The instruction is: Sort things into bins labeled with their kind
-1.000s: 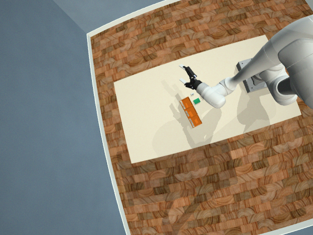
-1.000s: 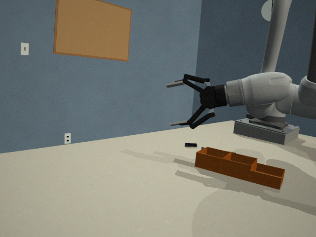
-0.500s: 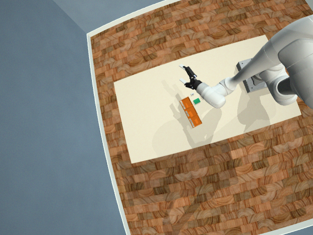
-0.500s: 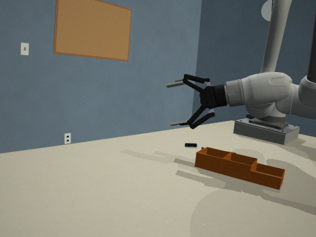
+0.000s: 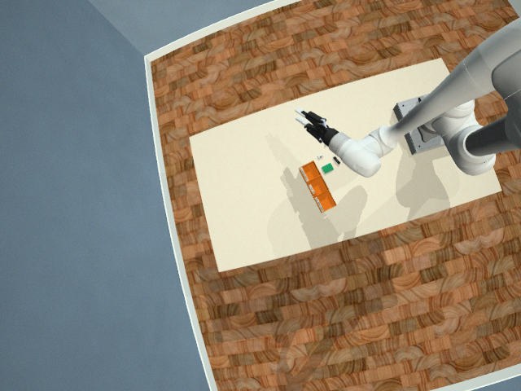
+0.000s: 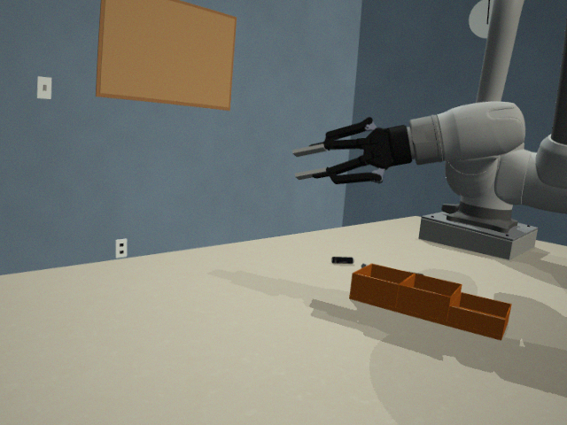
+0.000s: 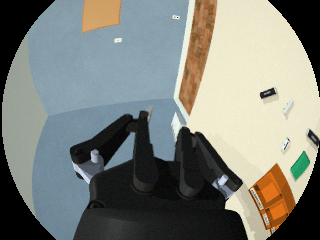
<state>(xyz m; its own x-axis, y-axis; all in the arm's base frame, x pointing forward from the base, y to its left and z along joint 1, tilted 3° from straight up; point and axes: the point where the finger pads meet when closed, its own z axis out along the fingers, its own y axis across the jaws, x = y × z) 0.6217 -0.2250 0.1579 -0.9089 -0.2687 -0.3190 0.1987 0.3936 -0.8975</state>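
My hand is 5 cm short of the joined orange bins, 30 cm to the right of it and 20 cm above it. The rest, counted from my hand: tiny pale thing 9 cm behind, 11 cm to the left, 21 cm below; then white thing 4 cm behind, 15 cm to the left, 21 cm below; then black piece 9 cm behind, 5 cm to the left, 21 cm below.
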